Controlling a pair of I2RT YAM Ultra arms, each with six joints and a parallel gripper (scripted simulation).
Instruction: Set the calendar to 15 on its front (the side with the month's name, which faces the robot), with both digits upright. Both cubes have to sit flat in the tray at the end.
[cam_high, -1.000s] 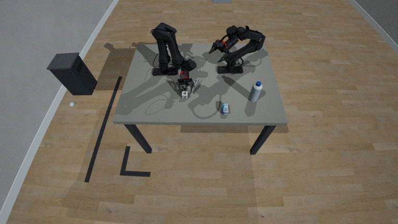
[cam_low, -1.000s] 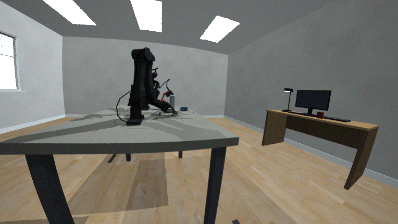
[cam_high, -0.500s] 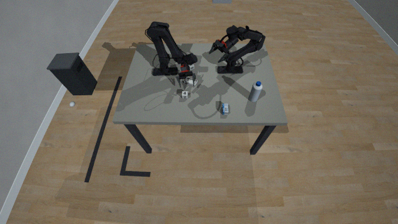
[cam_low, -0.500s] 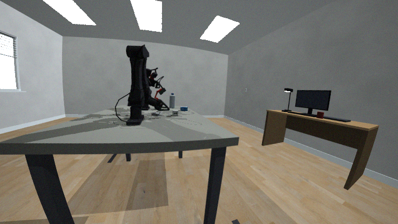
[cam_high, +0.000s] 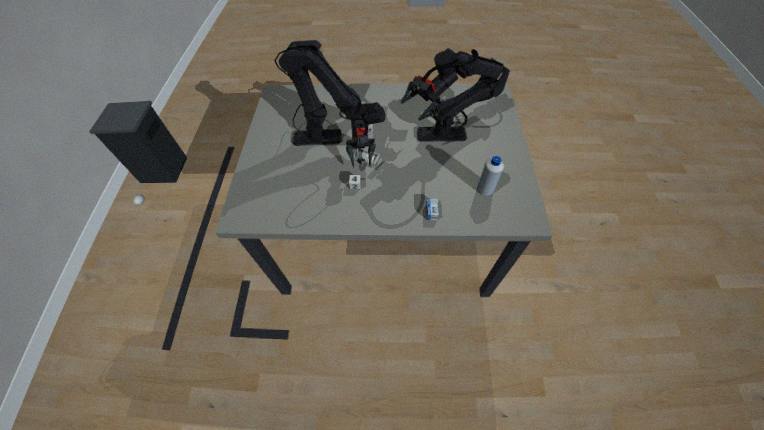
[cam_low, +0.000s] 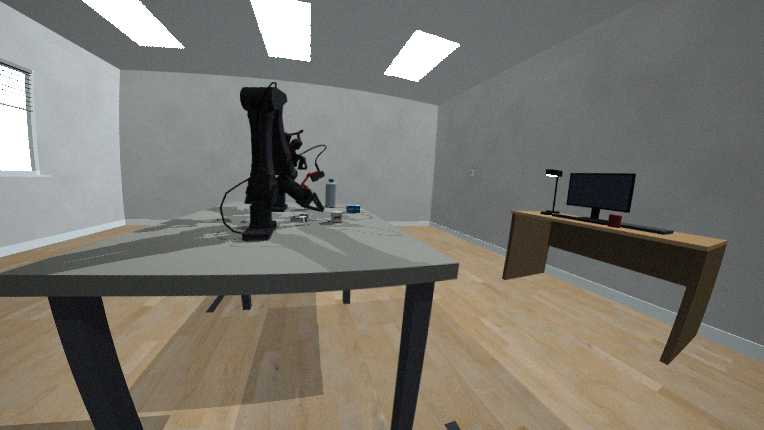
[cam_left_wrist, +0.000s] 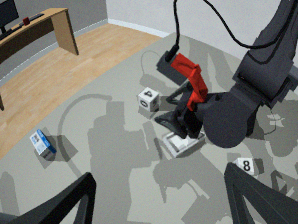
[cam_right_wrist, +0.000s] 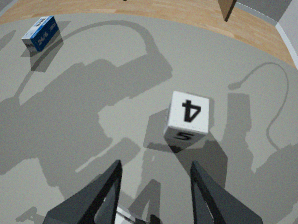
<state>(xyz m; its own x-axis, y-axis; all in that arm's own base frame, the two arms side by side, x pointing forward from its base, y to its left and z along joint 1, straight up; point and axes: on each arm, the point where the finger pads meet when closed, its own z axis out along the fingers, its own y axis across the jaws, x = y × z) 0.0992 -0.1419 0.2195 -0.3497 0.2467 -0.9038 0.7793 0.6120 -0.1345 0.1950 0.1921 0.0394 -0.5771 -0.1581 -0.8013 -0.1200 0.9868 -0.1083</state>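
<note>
The white calendar tray lies 7 cm behind my right hand, 1 cm to the left of it and 4 cm below it. From my right hand the other things lie so: white digit cube (23 cm behind, 1 cm to the left, 3 cm below).
</note>
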